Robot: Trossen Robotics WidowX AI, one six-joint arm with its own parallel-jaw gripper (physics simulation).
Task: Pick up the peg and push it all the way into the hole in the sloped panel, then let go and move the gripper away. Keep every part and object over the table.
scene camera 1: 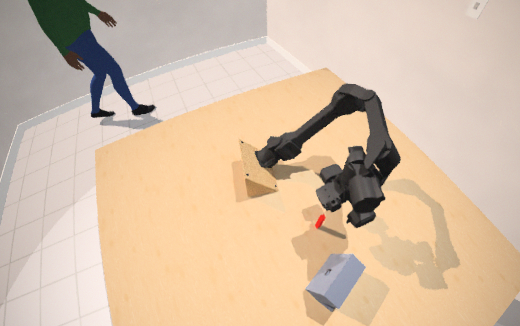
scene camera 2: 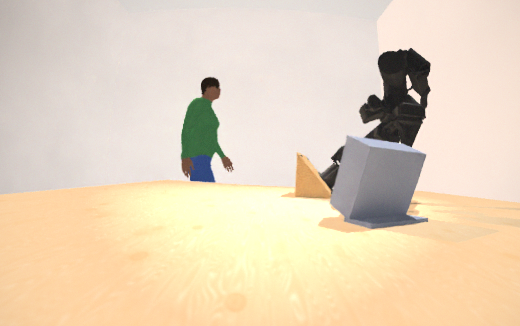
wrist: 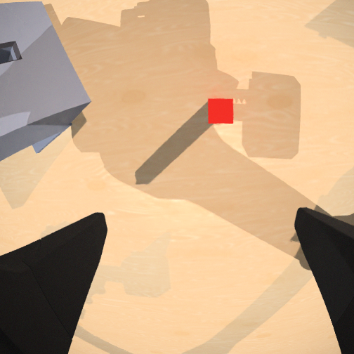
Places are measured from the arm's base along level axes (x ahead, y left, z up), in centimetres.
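Pixels of known places: gripper, fingertip midpoint: [scene camera 1: 339,210]; arm's base, link origin: [scene camera 1: 262,159] [scene camera 2: 325,181].
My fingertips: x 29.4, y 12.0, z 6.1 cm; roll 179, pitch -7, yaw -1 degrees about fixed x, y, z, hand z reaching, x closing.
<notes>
Ahead of a thing's pixels: the offset from my fingertips to its top centre. "spot": to the spot under its first point. Level surfaces: height alone.
The red peg {dx -0.8, dy -4.6, dz -2.4 cm} [scene camera 1: 320,221] [wrist: 220,111] stands upright on the table, its square top facing the wrist camera. The blue-grey block {dx +16.5, dy -9.5, dz +2.2 cm} [scene camera 1: 336,281] [scene camera 2: 382,182] [wrist: 40,65] has a sloped panel with a small rectangular hole {spot: dx +13.9, dy -10.4, dz -3.9 cm} [scene camera 1: 328,272] [wrist: 10,52], which looks empty. My gripper [scene camera 1: 358,190] [wrist: 203,221] is open and empty, pointing down above the table. In the wrist view the peg lies beyond the fingertips, outside the gap between them. In scene camera 1 the palm hides the fingertips. The peg does not show in scene camera 2.
A wooden wedge [scene camera 1: 257,175] [scene camera 2: 309,178] with small dark dots stands beside the arm's lower end [scene camera 1: 267,157]. The arm arches over the table {dz -10.4 cm} [scene camera 1: 175,225]. A person [scene camera 1: 92,45] [scene camera 2: 200,130] in a green top is beyond the table edge. The arm's shadow falls around the peg.
</notes>
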